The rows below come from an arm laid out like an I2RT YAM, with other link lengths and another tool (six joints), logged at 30 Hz.
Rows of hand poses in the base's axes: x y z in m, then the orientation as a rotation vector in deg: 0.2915, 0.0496, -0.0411, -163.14, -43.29, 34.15; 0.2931, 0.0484, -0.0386, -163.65, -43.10, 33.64; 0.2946, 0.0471, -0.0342, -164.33, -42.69, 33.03; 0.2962, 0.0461, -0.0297, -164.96, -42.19, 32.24; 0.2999, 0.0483, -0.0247, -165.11, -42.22, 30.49; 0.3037, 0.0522, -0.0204, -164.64, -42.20, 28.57; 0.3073, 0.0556, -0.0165, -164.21, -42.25, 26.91; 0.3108, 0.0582, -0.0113, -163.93, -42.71, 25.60; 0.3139, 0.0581, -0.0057, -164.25, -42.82, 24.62; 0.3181, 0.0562, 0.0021, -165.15, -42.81, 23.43; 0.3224, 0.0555, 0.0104, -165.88, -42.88, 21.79; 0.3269, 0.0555, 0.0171, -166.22, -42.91, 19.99; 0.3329, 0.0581, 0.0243, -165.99, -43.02, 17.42; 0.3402, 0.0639, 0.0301, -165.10, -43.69, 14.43; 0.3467, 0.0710, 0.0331, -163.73, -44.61, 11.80; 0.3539, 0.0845, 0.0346, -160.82, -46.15, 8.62; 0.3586, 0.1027, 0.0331, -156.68, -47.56, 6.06; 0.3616, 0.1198, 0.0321, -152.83, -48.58, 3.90; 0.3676, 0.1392, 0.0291, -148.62, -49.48, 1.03
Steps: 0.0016, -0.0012, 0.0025, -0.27, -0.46, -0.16; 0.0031, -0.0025, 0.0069, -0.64, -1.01, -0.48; 0.0047, -0.0035, 0.0114, -0.89, -1.64, -0.87; 0.0084, -0.0013, 0.0164, -0.46, -2.72, -0.98; 0.0122, 0.0026, 0.0207, 0.59, -3.68, -1.16; 0.0158, 0.0060, 0.0246, 1.50, -4.52, -1.26; 0.0193, 0.0086, 0.0298, 2.11, -5.26, -1.05; 0.0224, 0.0085, 0.0354, 2.11, -5.96, -1.04; 0.0266, 0.0066, 0.0432, 1.63, -6.97, -1.12; 0.0309, 0.0059, 0.0515, 1.42, -8.20, -1.17; 0.0354, 0.0059, 0.0582, 1.60, -9.40, -1.27; 0.0414, 0.0085, 0.0654, 2.49, -10.91, -1.37; 0.0487, 0.0143, 0.0712, 4.01, -12.54, -1.13; 0.0552, 0.0214, 0.0742, 5.82, -13.85, -0.68; 0.0624, 0.0349, 0.0757, 9.10, -15.17, 0.17; 0.0671, 0.0531, 0.0742, 13.38, -15.79, 1.02; 0.0701, 0.0702, 0.0732, 17.31, -16.24, 1.68; 0.0761, 0.0896, 0.0702, 21.73, -17.13, 2.28
